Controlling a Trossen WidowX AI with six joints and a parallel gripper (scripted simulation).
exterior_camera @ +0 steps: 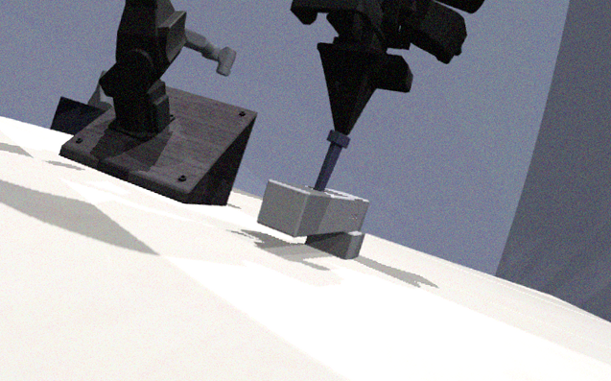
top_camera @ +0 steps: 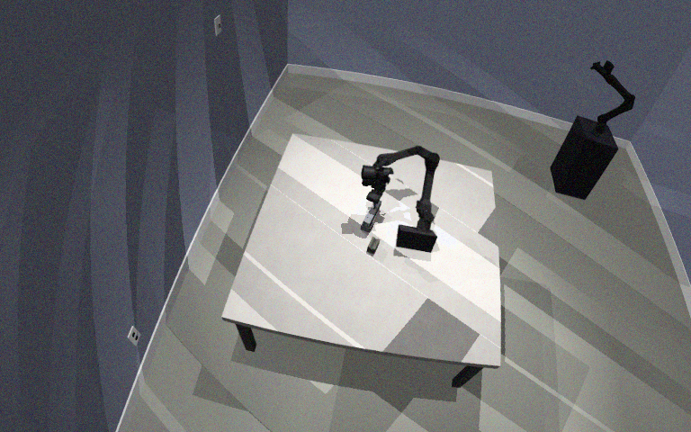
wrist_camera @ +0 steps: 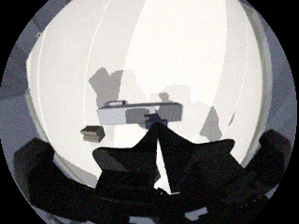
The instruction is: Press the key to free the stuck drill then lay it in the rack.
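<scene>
Now: gripper tip 3 cm above the dark blue key. Also, from my gripper tip: grey block (8 cm below, 4 cm to the left).
</scene>
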